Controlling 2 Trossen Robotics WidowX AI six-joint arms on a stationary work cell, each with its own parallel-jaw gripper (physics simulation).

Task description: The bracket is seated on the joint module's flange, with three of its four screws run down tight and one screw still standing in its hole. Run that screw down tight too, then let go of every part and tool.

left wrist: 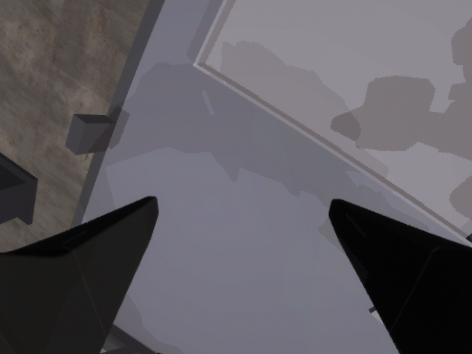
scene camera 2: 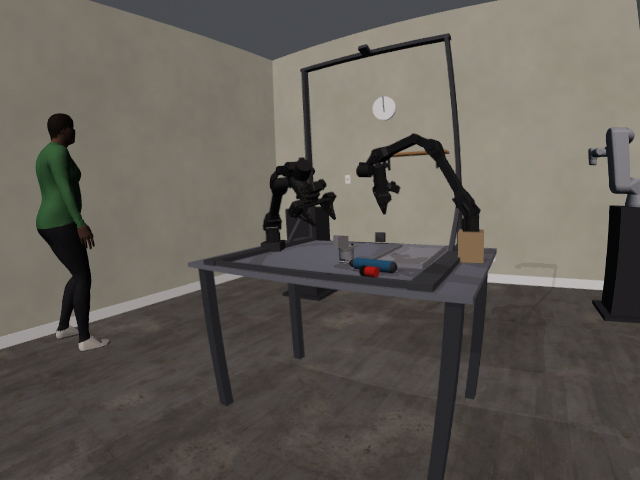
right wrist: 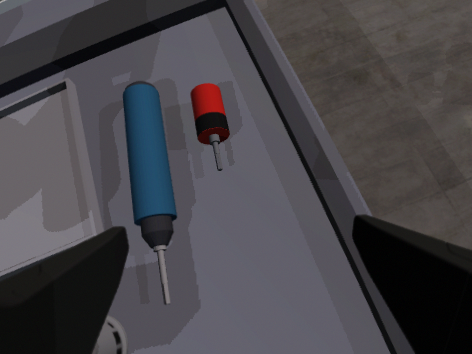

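The left wrist view gives me my left gripper (left wrist: 245, 206). Scene camera 2 has my right gripper (scene camera 2: 325, 222), and you'd spot that gripper again in the right wrist view (right wrist: 241, 232), where there's also a blue driver (right wrist: 153, 202).
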